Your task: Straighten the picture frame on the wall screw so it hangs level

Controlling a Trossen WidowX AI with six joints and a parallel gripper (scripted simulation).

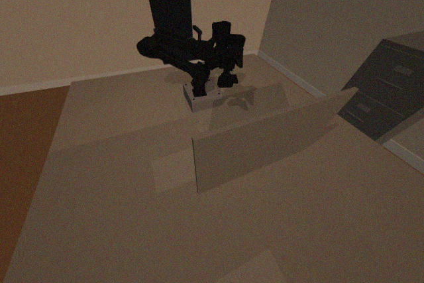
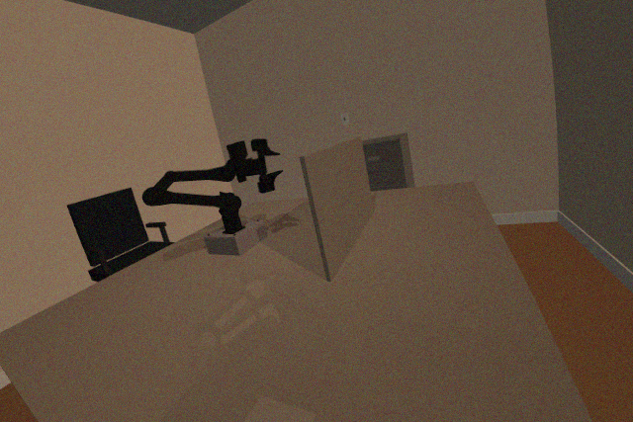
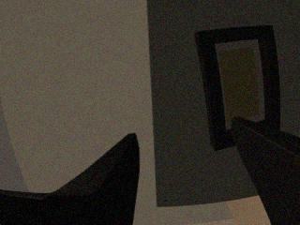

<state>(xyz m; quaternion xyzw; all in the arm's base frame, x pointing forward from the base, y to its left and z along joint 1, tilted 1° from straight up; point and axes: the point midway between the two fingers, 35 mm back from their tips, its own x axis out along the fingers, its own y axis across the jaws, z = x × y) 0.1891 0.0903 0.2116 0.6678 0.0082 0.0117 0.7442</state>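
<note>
The picture frame is 19 cm ahead of my gripper tip, 3 cm to the left of it and 12 cm below it. From my gripper tip the other things lie so: wall panel (19 cm ahead, 4 cm to the left, 13 cm below).
</note>
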